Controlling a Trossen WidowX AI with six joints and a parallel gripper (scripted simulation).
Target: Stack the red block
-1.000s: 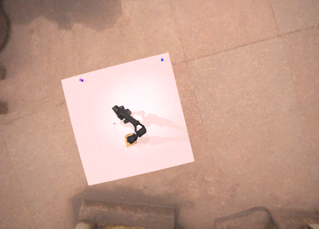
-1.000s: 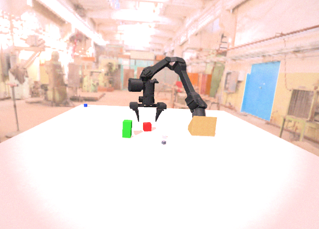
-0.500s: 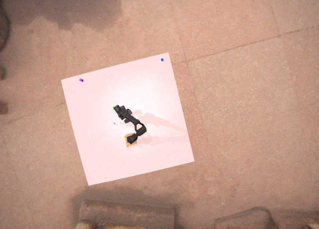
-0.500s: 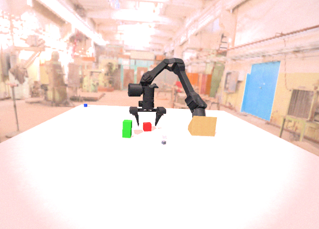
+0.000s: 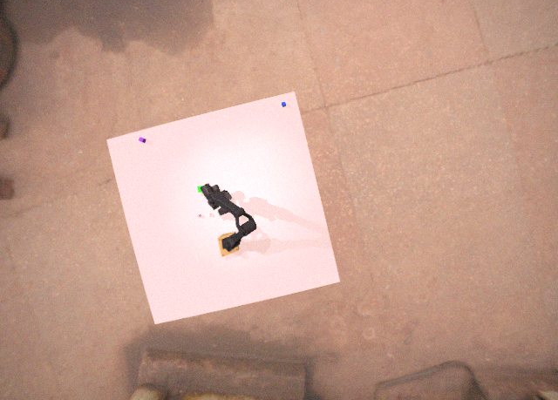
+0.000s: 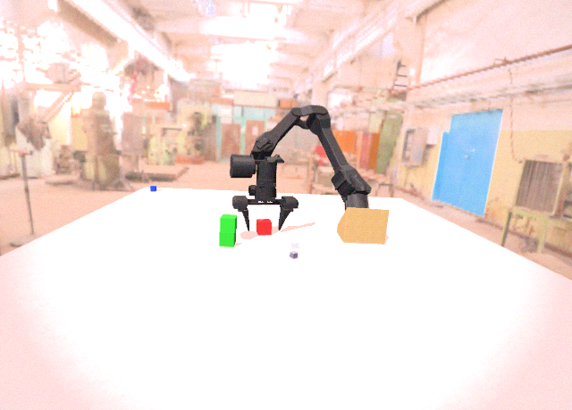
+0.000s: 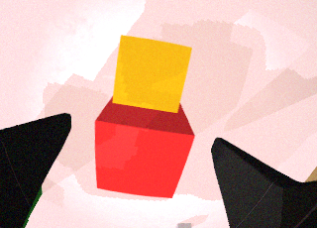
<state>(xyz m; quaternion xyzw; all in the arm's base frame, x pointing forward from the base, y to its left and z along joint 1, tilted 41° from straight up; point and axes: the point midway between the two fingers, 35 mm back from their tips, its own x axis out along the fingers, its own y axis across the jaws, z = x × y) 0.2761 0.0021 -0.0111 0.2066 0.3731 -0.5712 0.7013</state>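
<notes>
Right now the yellow cube is 10 mm ahead of my gripper tip, 40 mm to the right of it and 10 mm above it. The rest, counted from my gripper tip: purple cube 450 mm ahead, 480 mm to the left, 10 mm above; then grey cube 90 mm behind, 160 mm to the left; then red block 10 mm above.
</notes>
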